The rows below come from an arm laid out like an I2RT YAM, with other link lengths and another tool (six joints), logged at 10 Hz.
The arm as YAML. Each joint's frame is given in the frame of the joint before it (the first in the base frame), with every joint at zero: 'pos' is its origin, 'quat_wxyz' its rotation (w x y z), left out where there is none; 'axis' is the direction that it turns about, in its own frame. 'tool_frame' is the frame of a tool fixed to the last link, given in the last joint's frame.
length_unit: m
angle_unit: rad
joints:
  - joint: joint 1
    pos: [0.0, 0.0, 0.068]
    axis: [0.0, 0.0, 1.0]
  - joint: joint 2
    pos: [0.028, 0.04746, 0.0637]
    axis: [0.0, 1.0, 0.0]
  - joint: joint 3
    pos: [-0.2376, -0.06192, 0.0]
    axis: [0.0, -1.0, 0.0]
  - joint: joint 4
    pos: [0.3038, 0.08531, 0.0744]
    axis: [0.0, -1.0, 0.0]
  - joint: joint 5
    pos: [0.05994, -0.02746, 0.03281]
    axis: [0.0, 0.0, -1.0]
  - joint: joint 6
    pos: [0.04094, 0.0, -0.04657]
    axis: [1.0, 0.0, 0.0]
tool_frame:
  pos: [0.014, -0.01, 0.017]
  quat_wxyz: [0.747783, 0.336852, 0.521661, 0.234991]
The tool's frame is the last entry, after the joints.
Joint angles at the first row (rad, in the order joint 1, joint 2, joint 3, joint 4, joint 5, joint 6):
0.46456, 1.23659, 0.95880, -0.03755, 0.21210, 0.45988
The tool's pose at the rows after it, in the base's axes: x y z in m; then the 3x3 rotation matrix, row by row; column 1 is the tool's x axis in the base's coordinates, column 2 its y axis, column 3 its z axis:
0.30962, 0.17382, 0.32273; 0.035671, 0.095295, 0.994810; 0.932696, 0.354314, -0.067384; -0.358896, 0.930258, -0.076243
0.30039, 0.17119, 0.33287; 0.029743, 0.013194, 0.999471; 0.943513, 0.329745, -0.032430; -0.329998, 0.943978, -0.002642
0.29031, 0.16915, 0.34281; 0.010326, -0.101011, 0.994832; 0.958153, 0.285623, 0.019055; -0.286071, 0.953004, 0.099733
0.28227, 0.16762, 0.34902; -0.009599, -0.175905, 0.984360; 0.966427, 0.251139, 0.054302; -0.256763, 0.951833, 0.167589
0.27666, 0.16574, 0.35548; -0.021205, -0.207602, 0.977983; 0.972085, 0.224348, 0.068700; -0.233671, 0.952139, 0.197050
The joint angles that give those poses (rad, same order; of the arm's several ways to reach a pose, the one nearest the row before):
0.46409, 1.16371, 0.91557, 0.04762, 0.19317, 0.44116
0.46402, 1.10825, 0.88123, 0.10879, 0.16096, 0.42720
0.46329, 1.05002, 0.83500, 0.20981, 0.10707, 0.41712
0.46360, 1.00826, 0.80247, 0.27462, 0.06761, 0.41544
0.46345, 0.97975, 0.79391, 0.29040, 0.04913, 0.42607

